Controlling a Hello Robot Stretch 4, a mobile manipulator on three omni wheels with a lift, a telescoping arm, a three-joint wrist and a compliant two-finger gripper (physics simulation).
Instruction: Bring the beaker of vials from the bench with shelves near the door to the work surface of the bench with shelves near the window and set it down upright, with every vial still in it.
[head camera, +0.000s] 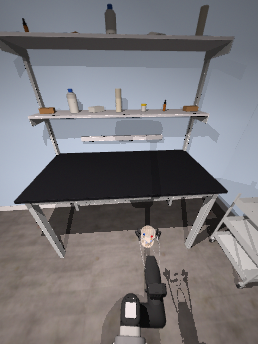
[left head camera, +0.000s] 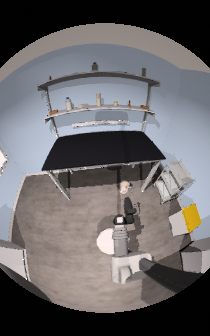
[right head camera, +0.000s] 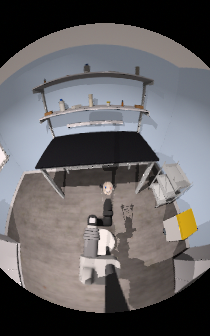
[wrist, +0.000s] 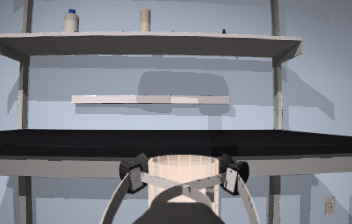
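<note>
The beaker of vials (head camera: 148, 237) (left head camera: 124, 187) (right head camera: 107, 188) (wrist: 183, 175) is upright between the fingertips of my gripper (head camera: 148, 234) (wrist: 183, 167), which is shut on it. Red and blue vial caps show inside it in the head camera view. The bench with shelves (head camera: 120, 175) (left head camera: 102, 150) (right head camera: 97, 150) (wrist: 125, 142) has a black work surface and stands ahead. The beaker is in front of the bench's near edge, apart from it; in the wrist view its rim appears just below the black top's front edge. The beaker's lower part is hidden in the wrist view.
Bottles, a tall cylinder (head camera: 118, 100) (wrist: 145, 21) and small boxes stand on the shelves above the work surface. A white cart (head camera: 235, 220) (left head camera: 163, 186) is right of the bench. A yellow-topped bin (left head camera: 191, 218) (right head camera: 187, 224) stands nearer on the right. Bench legs flank the beaker's side.
</note>
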